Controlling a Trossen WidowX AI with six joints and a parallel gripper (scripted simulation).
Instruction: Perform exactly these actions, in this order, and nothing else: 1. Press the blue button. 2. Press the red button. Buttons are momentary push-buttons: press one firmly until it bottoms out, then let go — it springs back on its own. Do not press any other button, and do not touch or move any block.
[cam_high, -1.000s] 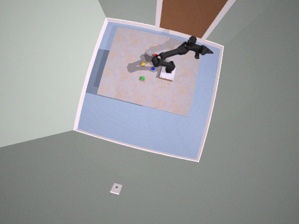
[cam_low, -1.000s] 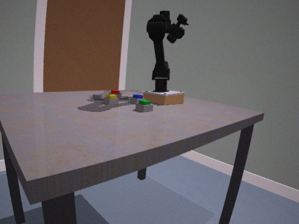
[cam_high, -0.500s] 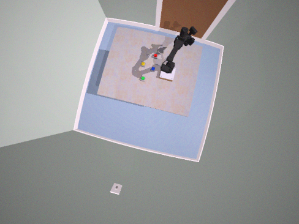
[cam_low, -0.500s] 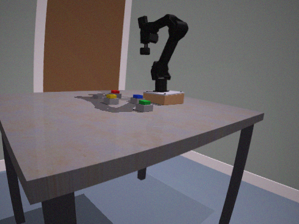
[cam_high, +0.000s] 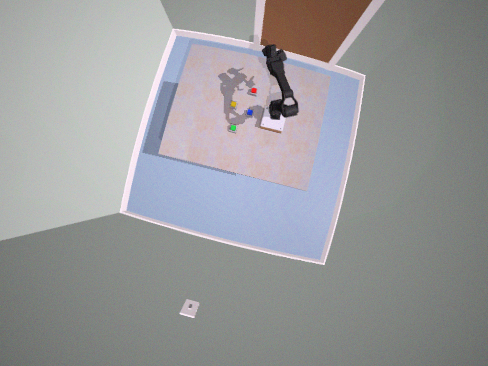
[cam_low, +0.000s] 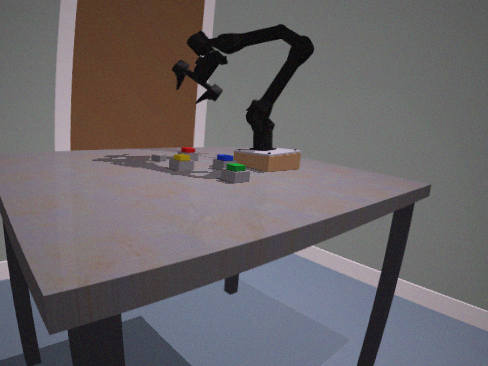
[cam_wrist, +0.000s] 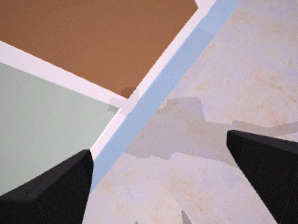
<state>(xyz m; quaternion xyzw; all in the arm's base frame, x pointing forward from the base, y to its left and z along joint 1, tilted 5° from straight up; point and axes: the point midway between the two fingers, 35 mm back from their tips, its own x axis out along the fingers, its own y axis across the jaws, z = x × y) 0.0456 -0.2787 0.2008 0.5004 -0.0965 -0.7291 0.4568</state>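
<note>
Now: the blue button 310 mm to the left of my gripper tip, 180 mm below it and 120 mm ahead of it. From my gripper tip the other things lie so: yellow button: 260 mm to the left, 240 mm ahead, 180 mm below; then red button: 180 mm below, 140 mm to the left, 110 mm ahead; then small grey block: 210 mm ahead, 200 mm below, 110 mm to the left.
</note>
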